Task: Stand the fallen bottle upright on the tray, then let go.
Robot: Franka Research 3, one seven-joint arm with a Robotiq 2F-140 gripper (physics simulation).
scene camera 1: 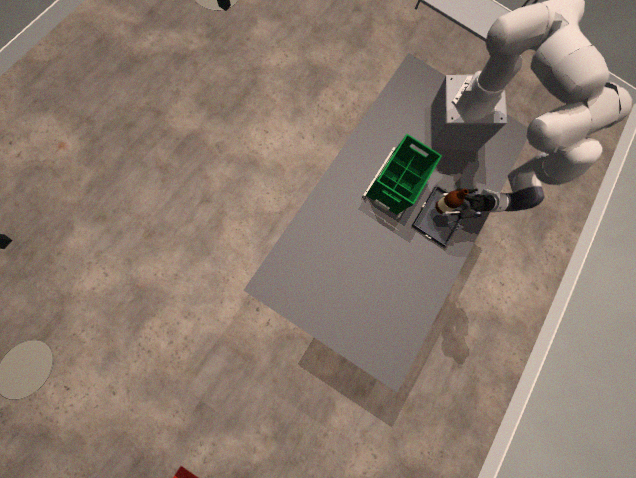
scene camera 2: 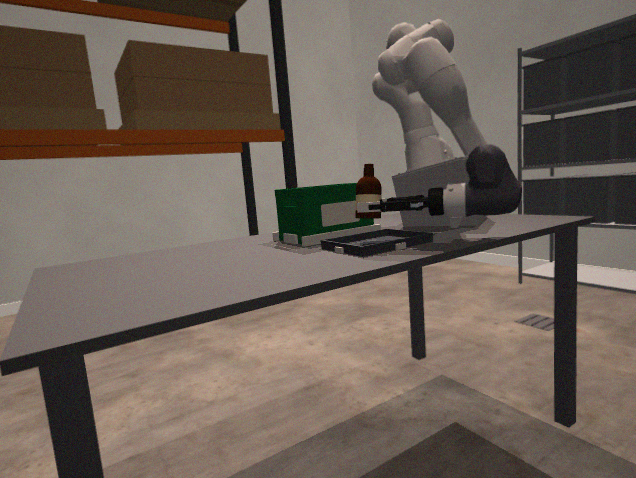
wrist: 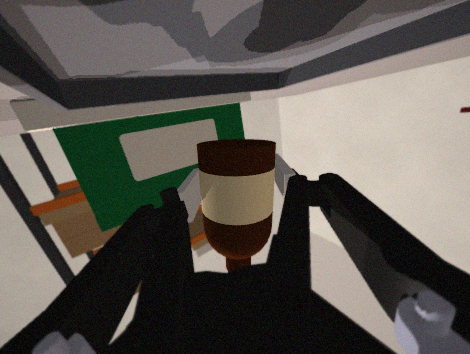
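The brown bottle (scene camera 1: 451, 201) (scene camera 2: 368, 190) (wrist: 236, 200) with a cream label is upright, neck up, in the second scene view. My gripper (scene camera 1: 455, 204) (scene camera 2: 374, 206) (wrist: 236, 172) lies level and is shut on the bottle's lower body at the label, one finger on each side. The black tray (scene camera 1: 428, 235) (scene camera 2: 362, 250) (wrist: 175, 87) lies flat on the table. The bottle's base is in the air above the tray, with a visible gap beneath it in the second scene view. In the first scene view the bottle overlaps the tray's upper part.
A green crate (scene camera 1: 393, 204) (scene camera 2: 300, 210) (wrist: 110, 190) with compartments stands close beside the tray, on the far side from the gripper. The grey table (scene camera 1: 334, 256) (scene camera 2: 179, 287) carries both. The arm's base block (scene camera 2: 424, 192) stands behind the tray. An orange-beamed shelf (scene camera 2: 154, 136) stands behind the table.
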